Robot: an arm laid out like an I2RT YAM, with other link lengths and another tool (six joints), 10 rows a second.
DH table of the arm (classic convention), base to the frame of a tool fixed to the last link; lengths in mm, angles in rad. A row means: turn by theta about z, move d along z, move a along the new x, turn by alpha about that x. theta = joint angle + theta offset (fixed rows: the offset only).
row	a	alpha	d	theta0
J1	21.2	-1.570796	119.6	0
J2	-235	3.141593	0	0
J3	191.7	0	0	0.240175
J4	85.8	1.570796	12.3	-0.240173
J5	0	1.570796	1.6	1.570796
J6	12	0.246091	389.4	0.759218
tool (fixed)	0	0	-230.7	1.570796
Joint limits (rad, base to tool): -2.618..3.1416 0..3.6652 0..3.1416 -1.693..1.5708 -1.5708..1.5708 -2.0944..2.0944
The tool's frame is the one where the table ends.
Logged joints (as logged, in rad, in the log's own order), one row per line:
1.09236, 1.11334, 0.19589, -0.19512, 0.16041, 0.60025
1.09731, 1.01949, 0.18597, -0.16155, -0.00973, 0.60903
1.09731, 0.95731, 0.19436, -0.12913, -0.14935, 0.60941
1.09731, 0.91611, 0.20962, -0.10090, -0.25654, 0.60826
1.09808, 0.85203, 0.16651, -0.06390, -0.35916, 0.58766
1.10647, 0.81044, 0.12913, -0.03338, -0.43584, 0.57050
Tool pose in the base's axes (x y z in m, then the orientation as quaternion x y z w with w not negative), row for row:
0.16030, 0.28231, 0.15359, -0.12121, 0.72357, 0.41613, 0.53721
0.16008, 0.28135, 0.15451, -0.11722, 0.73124, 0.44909, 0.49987
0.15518, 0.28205, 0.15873, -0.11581, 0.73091, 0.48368, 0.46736
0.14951, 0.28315, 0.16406, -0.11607, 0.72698, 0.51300, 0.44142
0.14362, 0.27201, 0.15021, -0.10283, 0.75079, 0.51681, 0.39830
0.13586, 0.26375, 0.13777, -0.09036, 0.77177, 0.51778, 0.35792
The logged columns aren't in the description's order. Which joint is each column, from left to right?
Columns, left to right: J2, J1, J4, J6, J5, J3.
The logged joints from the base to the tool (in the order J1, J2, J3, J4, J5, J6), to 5 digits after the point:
1.11334, 1.09236, 0.60025, 0.19589, 0.16041, -0.19512
1.01949, 1.09731, 0.60903, 0.18597, -0.00973, -0.16155
0.95731, 1.09731, 0.60941, 0.19436, -0.14935, -0.12913
0.91611, 1.09731, 0.60826, 0.20962, -0.25654, -0.10090
0.85203, 1.09808, 0.58766, 0.16651, -0.35916, -0.06390
0.81044, 1.10647, 0.57050, 0.12913, -0.43584, -0.03338

